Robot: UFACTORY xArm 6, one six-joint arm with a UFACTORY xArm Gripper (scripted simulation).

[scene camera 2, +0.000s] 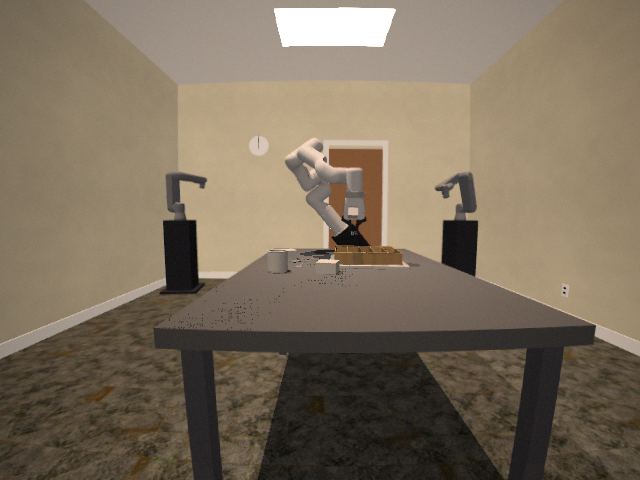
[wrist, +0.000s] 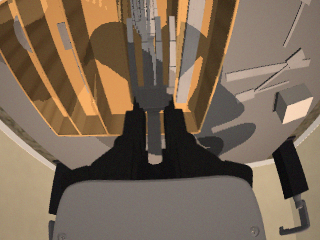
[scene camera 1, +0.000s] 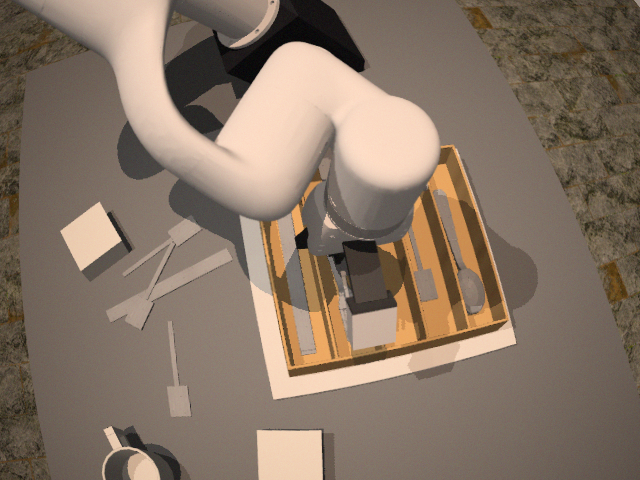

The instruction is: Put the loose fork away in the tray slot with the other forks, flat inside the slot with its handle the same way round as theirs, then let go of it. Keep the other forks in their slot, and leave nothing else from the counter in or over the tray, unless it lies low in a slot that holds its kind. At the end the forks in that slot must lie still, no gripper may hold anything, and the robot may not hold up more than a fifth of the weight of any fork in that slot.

Scene:
same spot on tray: (scene camera 2: 356,255) = (scene camera 1: 365,357)

